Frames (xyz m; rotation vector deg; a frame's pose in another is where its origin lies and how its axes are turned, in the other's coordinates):
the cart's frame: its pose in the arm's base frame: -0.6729 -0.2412 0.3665 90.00 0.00 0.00
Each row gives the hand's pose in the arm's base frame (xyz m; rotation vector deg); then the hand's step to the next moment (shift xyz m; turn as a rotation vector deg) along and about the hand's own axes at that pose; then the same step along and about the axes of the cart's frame.
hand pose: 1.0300 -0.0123 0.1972 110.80 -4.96 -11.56
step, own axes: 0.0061 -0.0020 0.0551 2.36 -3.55 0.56
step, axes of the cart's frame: -0.0041 -0.0219 0.0508 2.09 -3.74 -0.41
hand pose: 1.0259 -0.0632 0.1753 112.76 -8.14 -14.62
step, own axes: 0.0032 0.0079 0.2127 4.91 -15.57 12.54
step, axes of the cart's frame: -0.0486 -0.0747 0.1933 1.43 -19.64 6.01
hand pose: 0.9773 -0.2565 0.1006 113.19 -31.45 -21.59
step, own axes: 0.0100 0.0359 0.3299 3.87 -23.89 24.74
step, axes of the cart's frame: -0.1592 -0.1142 0.2681 -3.58 -32.47 11.44
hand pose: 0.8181 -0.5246 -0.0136 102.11 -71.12 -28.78
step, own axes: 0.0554 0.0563 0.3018 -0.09 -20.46 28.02
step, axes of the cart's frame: -0.2277 -0.1046 0.1857 -9.48 -31.94 9.68
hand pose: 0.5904 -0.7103 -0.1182 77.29 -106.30 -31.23
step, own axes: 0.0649 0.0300 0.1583 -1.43 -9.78 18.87
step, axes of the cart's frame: -0.1516 -0.0548 0.0648 -8.61 -19.10 3.84
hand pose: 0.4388 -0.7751 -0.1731 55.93 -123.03 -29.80
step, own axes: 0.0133 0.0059 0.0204 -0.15 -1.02 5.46
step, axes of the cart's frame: -0.0242 -0.0042 0.0052 -3.49 -4.32 0.17
